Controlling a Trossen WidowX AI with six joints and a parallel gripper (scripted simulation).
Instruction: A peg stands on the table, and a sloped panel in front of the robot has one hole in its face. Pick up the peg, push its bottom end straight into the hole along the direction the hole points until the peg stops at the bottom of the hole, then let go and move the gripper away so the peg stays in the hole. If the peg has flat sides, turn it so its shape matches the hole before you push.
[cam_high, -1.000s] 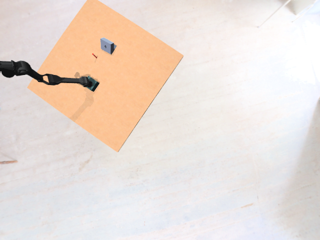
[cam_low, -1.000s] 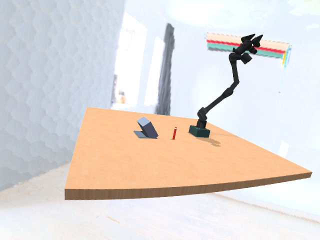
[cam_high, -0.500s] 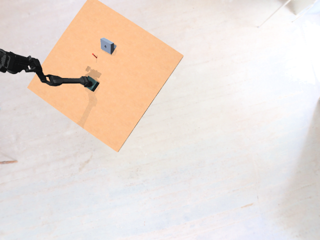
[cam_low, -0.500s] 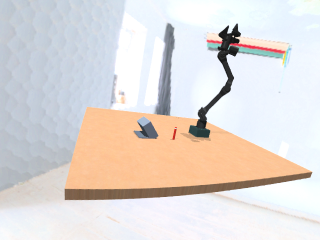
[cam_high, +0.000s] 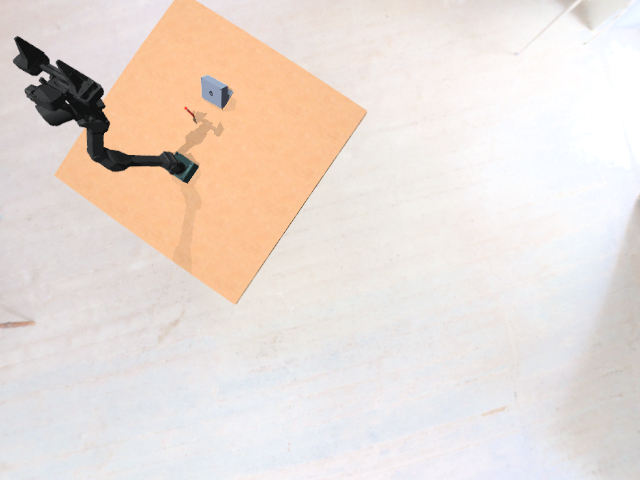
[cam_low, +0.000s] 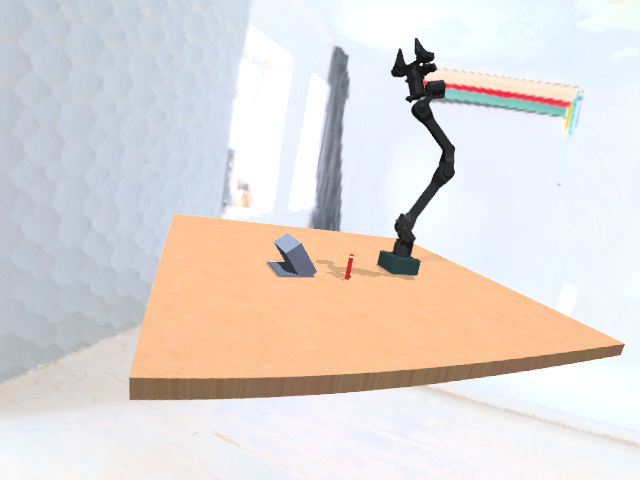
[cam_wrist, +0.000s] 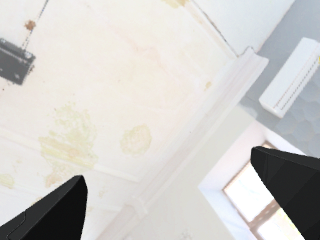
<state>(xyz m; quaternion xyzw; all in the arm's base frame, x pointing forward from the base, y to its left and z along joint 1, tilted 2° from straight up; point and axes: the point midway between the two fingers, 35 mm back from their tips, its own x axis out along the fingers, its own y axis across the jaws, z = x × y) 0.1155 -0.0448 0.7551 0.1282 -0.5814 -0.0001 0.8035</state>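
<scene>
The peg lies 790 mm below my gripper tip, 240 mm to the left of it and 170 mm ahead of it. From my gripper tip the other things lie so: sloped panel 800 mm below, 340 mm ahead, 190 mm to the left; flat foot 840 mm below, 360 mm ahead, 200 mm to the left.
</scene>
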